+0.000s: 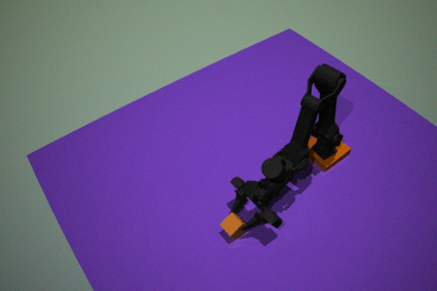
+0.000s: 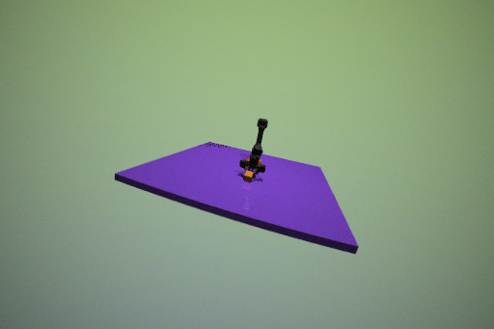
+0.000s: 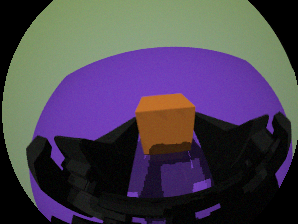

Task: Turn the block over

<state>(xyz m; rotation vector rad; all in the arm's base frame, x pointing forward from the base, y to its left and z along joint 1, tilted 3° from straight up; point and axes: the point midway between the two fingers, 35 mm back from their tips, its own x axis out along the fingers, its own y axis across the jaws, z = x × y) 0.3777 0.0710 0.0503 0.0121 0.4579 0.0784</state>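
The orange block is 10 mm behind my gripper tip and 20 mm below it.
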